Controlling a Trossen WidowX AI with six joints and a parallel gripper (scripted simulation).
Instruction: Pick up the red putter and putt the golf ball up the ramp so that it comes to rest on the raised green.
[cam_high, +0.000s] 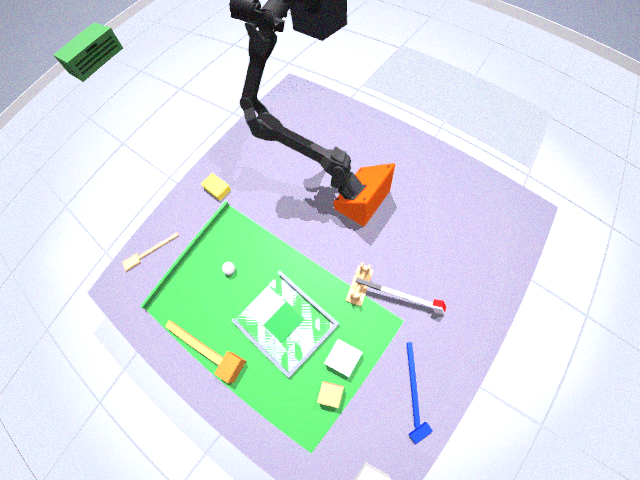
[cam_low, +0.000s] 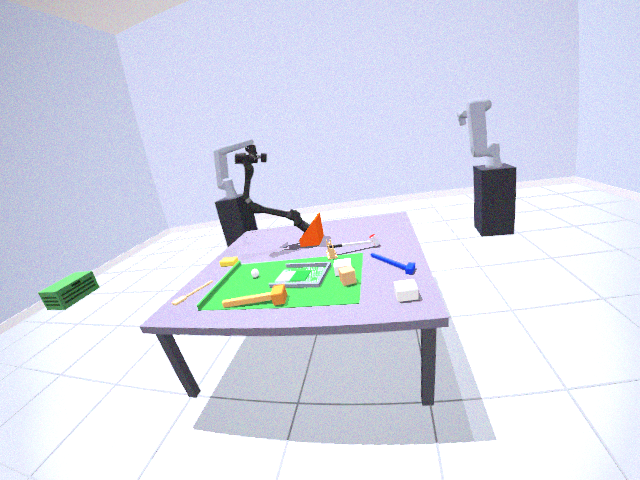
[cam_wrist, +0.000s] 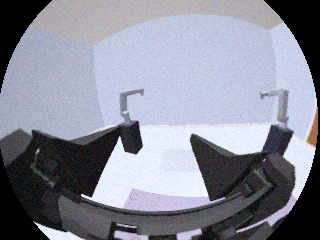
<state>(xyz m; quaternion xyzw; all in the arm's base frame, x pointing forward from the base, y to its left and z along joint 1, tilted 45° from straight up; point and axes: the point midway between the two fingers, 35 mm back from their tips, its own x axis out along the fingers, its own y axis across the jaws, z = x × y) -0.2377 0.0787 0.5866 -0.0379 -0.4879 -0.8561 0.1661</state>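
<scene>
My gripper tip is 680 mm to the right of the red putter, 550 mm above it and 390 mm short of it. Also, from my gripper tip: green mat (710 mm ahead, 590 mm below, 390 mm to the left); yellow block (580 mm below, 480 mm ahead, 90 mm to the right); white golf ball (670 mm ahead, 570 mm below, 200 mm to the left).
</scene>
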